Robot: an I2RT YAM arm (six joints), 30 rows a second.
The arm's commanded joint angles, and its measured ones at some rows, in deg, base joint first. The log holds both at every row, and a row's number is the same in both.
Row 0, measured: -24.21 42.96 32.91 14.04 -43.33 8.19
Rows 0 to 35, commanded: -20.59 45.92 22.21 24.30 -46.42 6.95; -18.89 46.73 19.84 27.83 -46.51 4.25; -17.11 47.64 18.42 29.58 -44.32 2.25; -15.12 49.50 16.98 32.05 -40.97 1.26; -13.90 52.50 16.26 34.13 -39.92 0.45; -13.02 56.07 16.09 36.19 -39.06 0.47; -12.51 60.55 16.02 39.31 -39.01 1.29; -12.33 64.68 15.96 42.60 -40.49 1.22; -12.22 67.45 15.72 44.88 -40.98 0.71; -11.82 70.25 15.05 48.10 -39.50 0.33; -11.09 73.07 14.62 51.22 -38.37 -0.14; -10.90 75.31 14.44 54.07 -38.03 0.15; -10.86 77.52 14.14 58.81 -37.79 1.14; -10.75 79.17 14.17 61.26 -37.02 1.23; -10.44 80.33 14.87 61.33 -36.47 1.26; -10.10 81.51 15.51 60.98 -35.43 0.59; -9.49 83.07 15.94 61.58 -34.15 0.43; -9.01 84.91 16.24 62.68 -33.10 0.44; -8.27 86.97 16.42 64.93 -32.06 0.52; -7.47 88.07 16.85 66.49 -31.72 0.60; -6.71 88.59 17.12 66.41 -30.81 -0.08; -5.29 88.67 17.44 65.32 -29.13 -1.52; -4.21 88.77 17.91 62.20 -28.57 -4.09; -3.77 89.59 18.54 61.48 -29.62 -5.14; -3.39 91.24 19.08 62.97 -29.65 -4.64; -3.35 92.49 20.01 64.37 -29.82 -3.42; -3.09 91.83 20.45 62.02 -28.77 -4.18; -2.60 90.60 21.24 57.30 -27.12 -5.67; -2.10 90.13 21.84 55.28 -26.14 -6.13; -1.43 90.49 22.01 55.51 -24.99 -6.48; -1.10 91.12 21.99 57.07 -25.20 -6.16; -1.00 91.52 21.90 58.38 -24.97 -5.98; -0.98 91.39 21.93 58.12 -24.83 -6.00; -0.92 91.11 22.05 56.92 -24.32 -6.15; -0.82 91.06 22.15 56.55 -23.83 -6.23; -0.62 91.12 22.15 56.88 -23.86 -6.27
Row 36, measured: -1.17 91.48 21.30 57.91 -25.67 -5.39
